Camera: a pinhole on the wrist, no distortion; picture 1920 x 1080 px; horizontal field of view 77.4 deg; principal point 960.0 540.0 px. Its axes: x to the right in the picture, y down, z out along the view. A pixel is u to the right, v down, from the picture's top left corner.
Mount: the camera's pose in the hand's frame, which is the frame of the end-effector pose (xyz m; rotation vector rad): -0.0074 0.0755 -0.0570 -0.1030 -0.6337 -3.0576
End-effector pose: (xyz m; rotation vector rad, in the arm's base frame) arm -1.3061 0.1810 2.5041 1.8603 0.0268 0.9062
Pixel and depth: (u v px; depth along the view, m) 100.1 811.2 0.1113
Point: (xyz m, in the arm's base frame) -1.2552 0.1281 2.6173
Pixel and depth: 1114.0 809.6 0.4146
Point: -1.1706 -0.1896 2.5381
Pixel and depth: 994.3 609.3 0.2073
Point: -1.2784 0.0029 2.5942
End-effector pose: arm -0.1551 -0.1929 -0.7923 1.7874 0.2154 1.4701
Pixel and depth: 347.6 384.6 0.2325
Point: -0.0628 -0.3146 -0.5709
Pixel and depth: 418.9 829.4 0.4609
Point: 0.2137 -0.3461 -0.5185
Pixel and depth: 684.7 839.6 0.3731
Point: 0.1099 -0.3713 -0.6263
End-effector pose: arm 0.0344 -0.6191 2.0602 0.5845 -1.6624 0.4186
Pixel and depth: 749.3 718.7 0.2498
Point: -0.2012 -0.6190 2.0877
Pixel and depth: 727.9 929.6 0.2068
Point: -0.1525 -0.6384 2.0847
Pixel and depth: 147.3 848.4 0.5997
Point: -0.5363 -0.8446 2.4112
